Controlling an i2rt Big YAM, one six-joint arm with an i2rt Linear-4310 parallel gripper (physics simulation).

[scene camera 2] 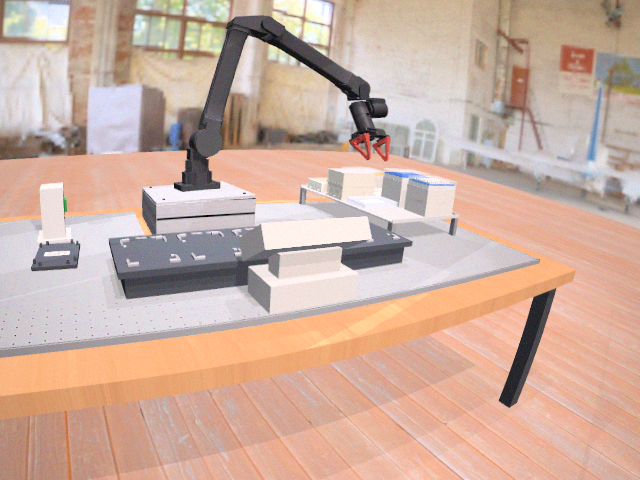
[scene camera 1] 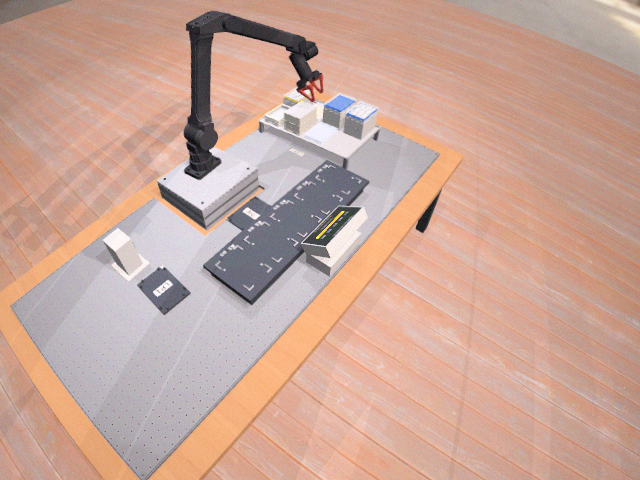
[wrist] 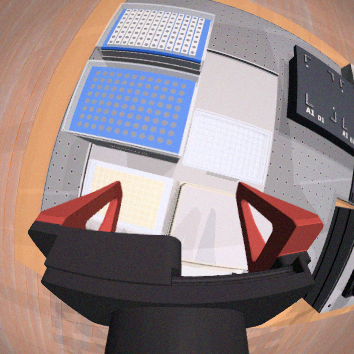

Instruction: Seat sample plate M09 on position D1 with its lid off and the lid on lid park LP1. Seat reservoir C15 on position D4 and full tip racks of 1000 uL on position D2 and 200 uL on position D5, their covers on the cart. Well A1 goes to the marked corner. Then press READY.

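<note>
My gripper [scene camera 1: 316,96] [scene camera 2: 377,158] [wrist: 178,187] is open and empty, above the labware on the cart [scene camera 1: 343,148] [scene camera 2: 392,214] [wrist: 240,75]. A rack with white tips in a blue frame [scene camera 1: 361,111] [scene camera 2: 431,196] [wrist: 157,31] stands beside a rack with a blue top [scene camera 1: 339,102] [wrist: 132,107]. A flat whitish translucent piece [scene camera 1: 320,132] [scene camera 2: 364,201] [wrist: 227,145] lies near them. In the wrist view a pale-yellow plate [wrist: 130,200] and a beige box [wrist: 207,225] lie between and below the fingers. The deck [scene camera 1: 268,242] [wrist: 320,85] shows bare corner brackets. Park LP1 [scene camera 1: 163,288] [scene camera 2: 56,253] bears no lid.
A console with a dark screen [scene camera 1: 333,227] stands at the deck's front edge. A white post [scene camera 1: 122,250] [scene camera 2: 53,211] stands beside LP1. A yellow-edged rack [scene camera 1: 295,96] and a low pale tray [scene camera 1: 276,114] are at the cart's far left. The arm's base block [scene camera 1: 206,186] is behind the deck.
</note>
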